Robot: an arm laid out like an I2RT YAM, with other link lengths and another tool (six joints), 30 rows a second.
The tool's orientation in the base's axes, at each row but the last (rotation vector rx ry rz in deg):
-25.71 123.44 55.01
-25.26 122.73 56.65
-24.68 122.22 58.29
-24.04 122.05 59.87
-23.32 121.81 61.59
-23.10 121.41 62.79
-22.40 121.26 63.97
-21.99 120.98 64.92
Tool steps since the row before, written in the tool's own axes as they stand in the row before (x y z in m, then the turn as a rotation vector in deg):
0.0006 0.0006 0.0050 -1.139 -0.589 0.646
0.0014 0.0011 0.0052 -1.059 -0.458 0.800
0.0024 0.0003 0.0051 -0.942 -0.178 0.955
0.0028 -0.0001 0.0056 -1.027 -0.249 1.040
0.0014 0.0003 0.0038 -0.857 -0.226 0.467
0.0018 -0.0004 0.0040 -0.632 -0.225 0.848
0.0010 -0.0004 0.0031 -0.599 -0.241 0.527
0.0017 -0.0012 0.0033 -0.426 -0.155 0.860
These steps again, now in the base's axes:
0.0016 0.0041 -0.0024 1.409 0.119 0.247
0.0009 0.0047 -0.0028 1.354 0.321 0.188
0.0006 0.0042 -0.0038 1.189 0.619 0.185
0.0007 0.0044 -0.0044 1.326 0.640 0.172
0.0006 0.0033 -0.0024 0.935 0.204 0.295
0.0007 0.0031 -0.0031 0.947 0.521 -0.014
0.0009 0.0023 -0.0021 0.790 0.254 0.076
0.0009 0.0021 -0.0032 0.767 0.586 -0.117

